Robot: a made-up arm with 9 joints. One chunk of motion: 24 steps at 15 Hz.
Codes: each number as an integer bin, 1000 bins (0 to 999) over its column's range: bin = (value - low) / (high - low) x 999, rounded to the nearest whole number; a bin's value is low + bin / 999 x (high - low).
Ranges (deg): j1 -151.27..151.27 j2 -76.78..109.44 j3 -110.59..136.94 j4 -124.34..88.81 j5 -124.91..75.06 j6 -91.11..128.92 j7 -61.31..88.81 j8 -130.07..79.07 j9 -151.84..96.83
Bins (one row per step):
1: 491 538 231 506 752 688 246 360 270
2: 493 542 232 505 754 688 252 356 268
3: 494 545 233 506 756 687 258 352 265
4: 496 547 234 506 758 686 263 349 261
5: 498 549 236 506 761 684 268 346 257
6: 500 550 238 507 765 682 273 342 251
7: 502 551 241 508 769 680 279 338 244
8: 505 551 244 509 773 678 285 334 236
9: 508 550 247 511 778 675 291 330 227
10: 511 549 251 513 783 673 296 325 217
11: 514 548 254 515 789 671 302 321 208
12: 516 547 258 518 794 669 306 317 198
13: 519 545 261 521 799 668 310 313 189
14: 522 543 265 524 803 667 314 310 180
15: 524 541 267 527 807 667 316 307 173
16: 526 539 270 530 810 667 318 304 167
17: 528 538 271 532 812 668 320 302 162
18: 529 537 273 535 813 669 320 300 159
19: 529 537 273 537 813 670 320 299 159
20: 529 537 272 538 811 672 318 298 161
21: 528 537 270 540 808 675 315 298 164
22: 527 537 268 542 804 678 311 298 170
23: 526 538 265 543 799 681 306 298 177
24: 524 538 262 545 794 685 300 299 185
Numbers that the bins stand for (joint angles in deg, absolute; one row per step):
1: -2.57 23.51 -53.35 -16.38 25.62 60.42 -24.34 -54.70 -84.63
2: -1.97 24.25 -53.11 -16.59 26.02 60.42 -23.44 -55.54 -85.13
3: -1.67 24.81 -52.86 -16.38 26.42 60.20 -22.54 -56.38 -85.88
4: -1.06 25.18 -52.61 -16.38 26.82 59.98 -21.79 -57.01 -86.87
5: -0.45 25.56 -52.11 -16.38 27.42 59.54 -21.04 -57.64 -87.87
6: 0.15 25.74 -51.62 -16.16 28.22 59.10 -20.29 -58.47 -89.36
7: 0.76 25.93 -50.88 -15.95 29.02 58.66 -19.38 -59.31 -91.10
8: 1.67 25.93 -50.13 -15.74 29.82 58.22 -18.48 -60.15 -93.10
9: 2.57 25.74 -49.39 -15.31 30.82 57.56 -17.58 -60.98 -95.34
10: 3.48 25.56 -48.40 -14.88 31.82 57.12 -16.83 -62.03 -97.82
11: 4.39 25.37 -47.65 -14.46 33.02 56.68 -15.93 -62.87 -100.06
12: 5.00 25.18 -46.66 -13.82 34.03 56.24 -15.33 -63.71 -102.55
13: 5.91 24.81 -45.92 -13.18 35.03 56.02 -14.73 -64.54 -104.79
14: 6.81 24.44 -44.93 -12.54 35.83 55.80 -14.13 -65.17 -107.03
15: 7.42 24.07 -44.43 -11.90 36.63 55.80 -13.82 -65.80 -108.78
16: 8.03 23.69 -43.69 -11.26 37.23 55.80 -13.52 -66.43 -110.27
17: 8.63 23.51 -43.44 -10.83 37.63 56.02 -13.22 -66.85 -111.52
18: 8.93 23.32 -42.95 -10.19 37.83 56.24 -13.22 -67.27 -112.26
19: 8.93 23.32 -42.95 -9.76 37.83 56.46 -13.22 -67.47 -112.26
20: 8.93 23.32 -43.19 -9.55 37.43 56.90 -13.52 -67.68 -111.76
21: 8.63 23.32 -43.69 -9.12 36.83 57.56 -13.97 -67.68 -111.02
22: 8.33 23.32 -44.19 -8.70 36.03 58.22 -14.58 -67.68 -109.52
23: 8.03 23.51 -44.93 -8.48 35.03 58.88 -15.33 -67.68 -107.78
24: 7.42 23.51 -45.67 -8.06 34.03 59.76 -16.23 -67.47 -105.79

